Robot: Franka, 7 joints.
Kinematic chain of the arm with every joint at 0, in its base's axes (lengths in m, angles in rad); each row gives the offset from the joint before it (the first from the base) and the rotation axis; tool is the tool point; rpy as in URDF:
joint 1: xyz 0 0 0.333 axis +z
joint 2: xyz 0 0 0 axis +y
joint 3: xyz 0 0 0.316 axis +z
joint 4: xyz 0.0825 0 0 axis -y
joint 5: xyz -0.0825 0 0.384 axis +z
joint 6: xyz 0 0 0 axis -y
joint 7: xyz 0.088 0 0 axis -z
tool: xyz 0 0 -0.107 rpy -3.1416 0 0
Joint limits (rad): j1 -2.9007..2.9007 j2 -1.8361..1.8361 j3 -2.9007..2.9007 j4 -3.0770..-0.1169 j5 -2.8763..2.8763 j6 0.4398..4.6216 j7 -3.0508..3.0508
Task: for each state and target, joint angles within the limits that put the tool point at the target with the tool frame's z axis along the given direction. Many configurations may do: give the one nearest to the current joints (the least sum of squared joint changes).
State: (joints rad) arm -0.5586 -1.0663 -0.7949 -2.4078 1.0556 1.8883 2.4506
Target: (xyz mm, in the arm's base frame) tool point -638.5 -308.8 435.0 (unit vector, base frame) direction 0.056 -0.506 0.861
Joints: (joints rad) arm -0.5134 -1.6251 -1.4328 -1.5323 1.1340 2.1079 2.4506
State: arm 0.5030 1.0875 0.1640 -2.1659 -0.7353 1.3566 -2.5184
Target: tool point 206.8 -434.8 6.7 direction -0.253 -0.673 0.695
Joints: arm -0.0415 1.4793 -0.6895 -1.9632 -1.3771 1.5255 -2.5184
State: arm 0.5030 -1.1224 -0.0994 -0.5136 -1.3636 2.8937 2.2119
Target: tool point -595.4 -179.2 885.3 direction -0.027 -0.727 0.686
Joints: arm 0.2319 -1.3962 -0.0657 -0.8890 -1.2863 2.3866 2.2119
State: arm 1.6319 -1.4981 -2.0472 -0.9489 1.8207 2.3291 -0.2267
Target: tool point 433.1 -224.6 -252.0 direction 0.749 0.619 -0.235
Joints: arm 2.0529 -1.7586 -2.6819 -1.3434 1.1833 2.2279 -0.2267
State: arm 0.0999 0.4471 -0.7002 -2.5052 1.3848 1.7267 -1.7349
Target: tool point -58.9 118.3 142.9 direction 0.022 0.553 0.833
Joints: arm -0.0118 1.3729 0.1330 -2.8643 0.7855 1.1888 -1.7349
